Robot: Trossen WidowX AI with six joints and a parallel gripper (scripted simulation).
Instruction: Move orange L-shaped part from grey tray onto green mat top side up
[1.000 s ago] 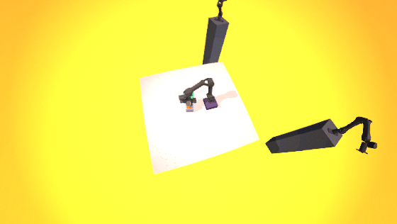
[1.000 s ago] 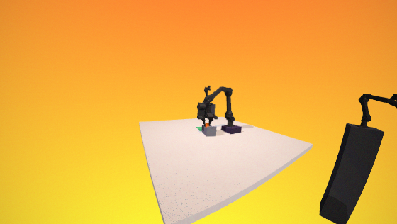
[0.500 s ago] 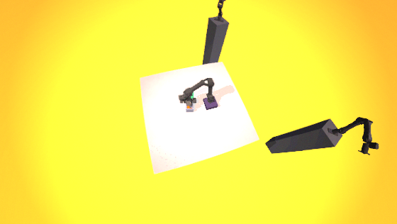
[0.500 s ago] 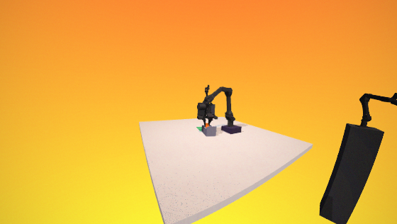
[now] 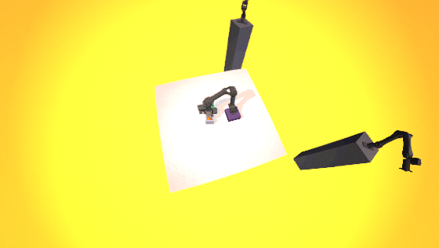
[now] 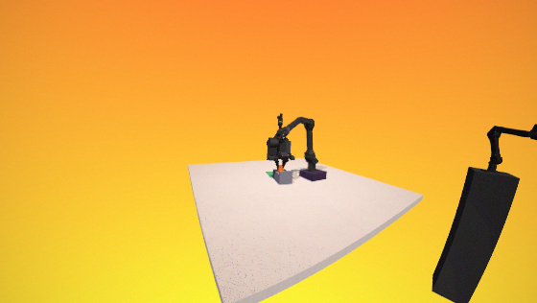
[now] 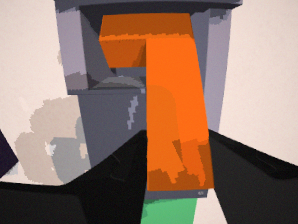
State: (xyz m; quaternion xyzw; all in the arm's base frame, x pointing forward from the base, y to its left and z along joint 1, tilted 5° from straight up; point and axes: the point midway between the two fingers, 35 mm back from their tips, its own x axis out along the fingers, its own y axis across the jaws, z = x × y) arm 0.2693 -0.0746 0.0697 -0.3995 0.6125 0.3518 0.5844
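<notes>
Right now my gripper tip is 8 cm past the green mat, 13 cm to the left of it and 9 cm above it. The rest, counted from my gripper tip: orange L-shaped part 4 cm to the left, 3 cm below.
</notes>
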